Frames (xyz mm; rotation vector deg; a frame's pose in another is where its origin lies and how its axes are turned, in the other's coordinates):
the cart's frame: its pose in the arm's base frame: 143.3 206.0 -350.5 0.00 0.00 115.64
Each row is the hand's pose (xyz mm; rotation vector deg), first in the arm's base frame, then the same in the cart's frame.
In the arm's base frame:
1: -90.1 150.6 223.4 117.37 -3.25 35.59
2: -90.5 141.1 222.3 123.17 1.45 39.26
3: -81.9 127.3 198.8 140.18 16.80 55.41
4: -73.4 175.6 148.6 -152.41 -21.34 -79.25
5: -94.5 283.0 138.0 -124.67 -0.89 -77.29
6: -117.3 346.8 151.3 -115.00 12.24 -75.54
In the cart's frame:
1: 51.1 234.4 573.9 59.99 -101.46 -37.94
2: 42.7 238.9 572.8 65.86 -101.99 -30.51
3: 26.5 237.1 549.3 81.22 -100.25 -2.64
4: 66.4 208.5 499.1 84.73 -100.44 43.58
5: 172.3 181.1 488.5 67.56 -105.69 78.79
6: 239.7 174.0 501.8 53.90 -110.00 89.98

